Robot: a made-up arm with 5 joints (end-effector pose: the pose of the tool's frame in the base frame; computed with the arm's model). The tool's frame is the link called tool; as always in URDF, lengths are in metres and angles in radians.
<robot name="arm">
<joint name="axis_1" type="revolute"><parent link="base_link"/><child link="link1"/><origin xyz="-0.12 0.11 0.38" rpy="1.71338 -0.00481 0.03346"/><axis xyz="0 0 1"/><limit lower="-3.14" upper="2.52"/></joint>
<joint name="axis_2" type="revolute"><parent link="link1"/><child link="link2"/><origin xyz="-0.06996 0 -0.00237" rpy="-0.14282 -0.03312 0.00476"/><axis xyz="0 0 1"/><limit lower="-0.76" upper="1.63"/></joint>
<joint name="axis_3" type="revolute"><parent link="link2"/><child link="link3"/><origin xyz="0.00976 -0.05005 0" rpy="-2.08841 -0.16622 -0.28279"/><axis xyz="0 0 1"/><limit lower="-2.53" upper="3.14"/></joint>
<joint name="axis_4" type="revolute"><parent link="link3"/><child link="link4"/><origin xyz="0.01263 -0.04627 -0.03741" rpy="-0.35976 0.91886 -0.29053"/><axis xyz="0 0 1"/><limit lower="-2.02" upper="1.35"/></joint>
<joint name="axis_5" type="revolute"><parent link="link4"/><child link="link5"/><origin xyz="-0.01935 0.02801 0.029" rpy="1.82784 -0.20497 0.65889"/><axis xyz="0 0 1"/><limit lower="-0.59" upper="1.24"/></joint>
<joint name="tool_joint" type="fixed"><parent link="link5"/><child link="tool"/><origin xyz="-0.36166 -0.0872 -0.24" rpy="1.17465 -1.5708 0"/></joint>
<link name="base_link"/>
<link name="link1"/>
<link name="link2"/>
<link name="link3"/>
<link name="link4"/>
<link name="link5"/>
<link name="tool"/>
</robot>
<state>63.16 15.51 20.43 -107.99 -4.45</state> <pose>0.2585 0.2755 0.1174 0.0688 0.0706 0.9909 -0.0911</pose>
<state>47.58 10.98 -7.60 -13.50 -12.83</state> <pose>-0.3461 0.4522 0.3587 0.1580 0.5278 -0.7777 -0.3028</pose>
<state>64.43 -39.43 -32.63 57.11 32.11</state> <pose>-0.5354 0.2760 0.3645 0.1749 -0.7453 0.5272 0.3687</pose>
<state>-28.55 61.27 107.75 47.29 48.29</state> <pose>-0.0402 -0.1676 0.6955 0.4815 0.6794 0.2816 -0.4767</pose>
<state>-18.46 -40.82 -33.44 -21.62 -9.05</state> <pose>-0.1726 0.5020 0.4284 0.7332 -0.0205 -0.4756 -0.4856</pose>
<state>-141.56 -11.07 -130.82 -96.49 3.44</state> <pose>-0.2811 -0.2968 0.4238 0.5134 -0.2137 -0.3380 0.7593</pose>
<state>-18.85 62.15 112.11 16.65 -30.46</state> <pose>-0.1616 0.2111 0.7971 0.9090 0.3268 0.2519 -0.0594</pose>
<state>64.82 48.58 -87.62 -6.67 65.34</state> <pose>0.1285 0.2468 0.6643 0.8031 0.2005 0.5231 -0.2027</pose>
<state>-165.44 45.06 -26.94 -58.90 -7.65</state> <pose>-0.3095 0.4238 0.5434 0.9911 -0.0836 -0.0328 -0.0985</pose>
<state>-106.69 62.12 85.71 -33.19 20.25</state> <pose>-0.1084 -0.1180 0.7435 0.5891 0.6617 0.2475 -0.3923</pose>
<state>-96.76 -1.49 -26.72 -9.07 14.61</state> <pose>-0.1329 0.4444 0.6550 0.8472 0.0731 -0.2138 -0.4809</pose>
